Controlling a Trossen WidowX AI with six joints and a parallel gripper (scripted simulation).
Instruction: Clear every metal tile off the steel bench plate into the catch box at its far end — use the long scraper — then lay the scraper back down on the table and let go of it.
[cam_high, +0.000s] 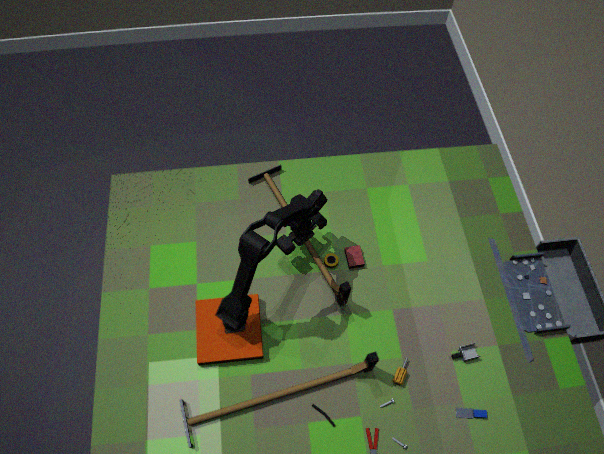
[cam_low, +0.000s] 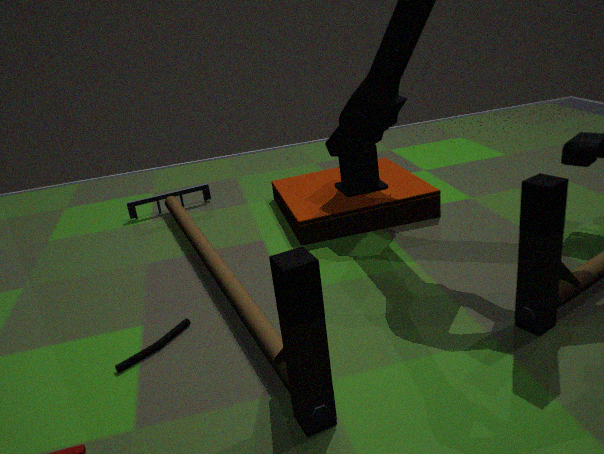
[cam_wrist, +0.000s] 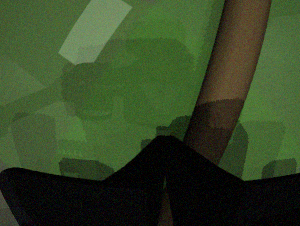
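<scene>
Now: the long scraper 1 cm ahead of my gripper tip, 3 cm to the left of it and 5 cm above it. The rest, counted from my gripper tip: yellow ring: 9 cm ahead, 8 cm to the right; then black strip: 1 cm behind, 58 cm to the right, 1 cm below; then red block: 18 cm ahead, 8 cm to the right.
</scene>
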